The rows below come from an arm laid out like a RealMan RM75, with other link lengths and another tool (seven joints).
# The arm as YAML. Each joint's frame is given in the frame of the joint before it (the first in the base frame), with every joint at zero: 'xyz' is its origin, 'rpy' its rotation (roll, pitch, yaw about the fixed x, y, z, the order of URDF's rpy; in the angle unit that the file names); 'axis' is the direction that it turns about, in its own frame. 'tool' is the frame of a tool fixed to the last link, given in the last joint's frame.
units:
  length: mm
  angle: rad
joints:
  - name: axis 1
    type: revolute
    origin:
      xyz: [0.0, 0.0, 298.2]
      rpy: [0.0, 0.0, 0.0]
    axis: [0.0, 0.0, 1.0]
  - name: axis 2
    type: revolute
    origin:
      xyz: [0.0, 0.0, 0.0]
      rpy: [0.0, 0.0, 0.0]
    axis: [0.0, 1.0, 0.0]
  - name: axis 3
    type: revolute
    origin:
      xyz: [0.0, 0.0, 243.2]
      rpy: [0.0, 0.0, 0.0]
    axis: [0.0, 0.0, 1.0]
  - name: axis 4
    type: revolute
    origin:
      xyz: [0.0, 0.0, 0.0]
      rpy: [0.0, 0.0, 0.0]
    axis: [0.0, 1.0, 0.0]
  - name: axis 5
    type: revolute
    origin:
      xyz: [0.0, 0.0, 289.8]
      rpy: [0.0, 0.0, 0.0]
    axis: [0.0, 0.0, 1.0]
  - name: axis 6
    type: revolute
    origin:
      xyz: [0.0, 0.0, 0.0]
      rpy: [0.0, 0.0, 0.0]
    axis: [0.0, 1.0, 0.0]
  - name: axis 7
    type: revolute
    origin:
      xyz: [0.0, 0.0, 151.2]
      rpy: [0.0, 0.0, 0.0]
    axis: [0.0, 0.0, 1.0]
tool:
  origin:
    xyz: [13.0, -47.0, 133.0]
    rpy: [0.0, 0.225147, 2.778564]
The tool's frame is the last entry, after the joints.
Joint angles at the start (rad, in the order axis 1, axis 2, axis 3, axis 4, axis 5, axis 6, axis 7):
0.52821, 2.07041, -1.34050, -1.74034, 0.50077, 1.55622, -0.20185
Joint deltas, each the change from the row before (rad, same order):
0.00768, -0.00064, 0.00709, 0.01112, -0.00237, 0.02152, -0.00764
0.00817, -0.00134, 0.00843, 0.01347, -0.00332, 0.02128, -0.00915
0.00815, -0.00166, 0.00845, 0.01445, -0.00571, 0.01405, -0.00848
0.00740, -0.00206, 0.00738, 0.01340, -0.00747, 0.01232, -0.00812
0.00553, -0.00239, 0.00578, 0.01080, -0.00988, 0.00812, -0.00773
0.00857, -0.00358, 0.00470, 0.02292, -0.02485, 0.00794, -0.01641
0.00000, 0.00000, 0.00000, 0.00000, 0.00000, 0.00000, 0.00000
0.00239, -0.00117, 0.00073, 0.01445, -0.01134, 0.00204, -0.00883
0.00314, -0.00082, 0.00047, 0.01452, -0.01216, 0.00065, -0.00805
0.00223, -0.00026, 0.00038, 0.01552, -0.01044, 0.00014, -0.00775
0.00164, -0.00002, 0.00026, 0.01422, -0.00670, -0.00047, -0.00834
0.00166, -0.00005, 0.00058, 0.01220, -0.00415, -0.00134, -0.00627
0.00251, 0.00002, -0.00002, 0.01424, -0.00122, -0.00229, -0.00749
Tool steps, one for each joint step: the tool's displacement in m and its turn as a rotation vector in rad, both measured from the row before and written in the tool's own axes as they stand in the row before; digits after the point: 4 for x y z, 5 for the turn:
-0.0054, -0.0010, -0.0005, 0.01133, -0.02106, 0.00009
-0.0060, -0.0002, -0.0005, 0.01070, -0.02247, 0.00024
-0.0050, 0.0014, -0.0001, 0.00519, -0.01840, 0.00026
-0.0048, 0.0019, -0.0003, 0.00280, -0.01801, -0.00069
-0.0043, 0.0030, -0.0006, -0.00197, -0.01575, -0.00237
-0.0086, 0.0061, 0.0003, -0.00713, -0.03193, -0.00952
0.0000, 0.0000, 0.0000, 0.00000, 0.00000, 0.00000
-0.0055, 0.0023, 0.0013, -0.00083, -0.01740, -0.00348
-0.0049, 0.0023, 0.0015, -0.00182, -0.01638, -0.00374
-0.0053, 0.0016, 0.0020, 0.00035, -0.01607, -0.00208
-0.0044, 0.0008, 0.0022, 0.00289, -0.01274, -0.00266
-0.0033, 0.0006, 0.0021, 0.00289, -0.00897, -0.00133
-0.0027, -0.0003, 0.0028, 0.00620, -0.00754, -0.00249

